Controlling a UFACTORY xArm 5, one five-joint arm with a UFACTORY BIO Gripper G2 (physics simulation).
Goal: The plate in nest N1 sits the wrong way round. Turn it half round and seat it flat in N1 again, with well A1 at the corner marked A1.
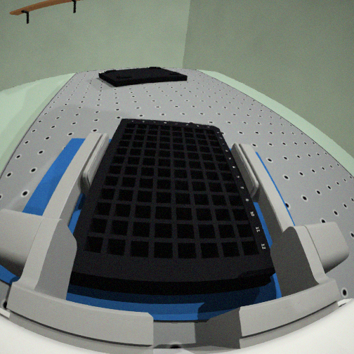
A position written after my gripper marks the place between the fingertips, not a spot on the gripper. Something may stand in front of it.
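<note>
A black well plate (168,213) is visible, together with a black nest (141,75) and my gripper (170,146).
</note>
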